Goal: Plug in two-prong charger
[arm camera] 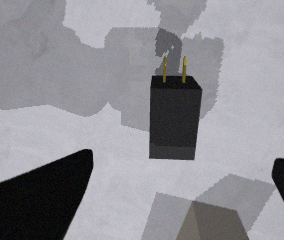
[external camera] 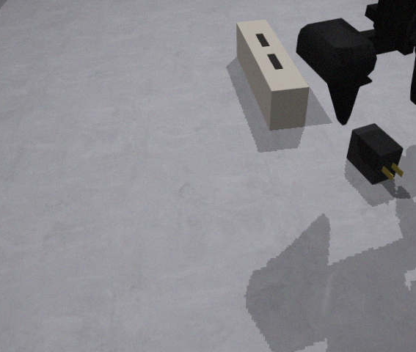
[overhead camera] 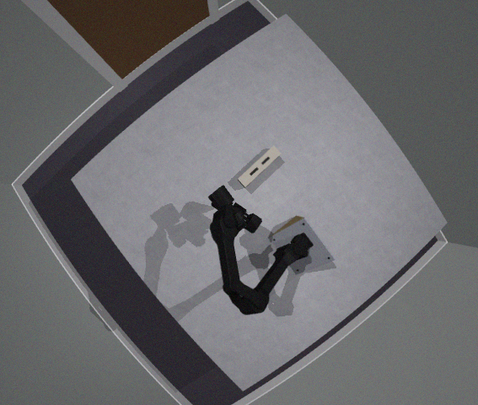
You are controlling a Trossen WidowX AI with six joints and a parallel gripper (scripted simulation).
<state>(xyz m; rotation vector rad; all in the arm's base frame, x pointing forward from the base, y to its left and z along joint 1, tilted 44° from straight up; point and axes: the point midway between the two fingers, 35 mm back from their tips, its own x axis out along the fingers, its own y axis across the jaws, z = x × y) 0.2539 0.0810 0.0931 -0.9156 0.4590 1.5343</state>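
The two-prong charger is 10 mm behind my gripper tip, 20 mm to the left of it and 50 mm below it.
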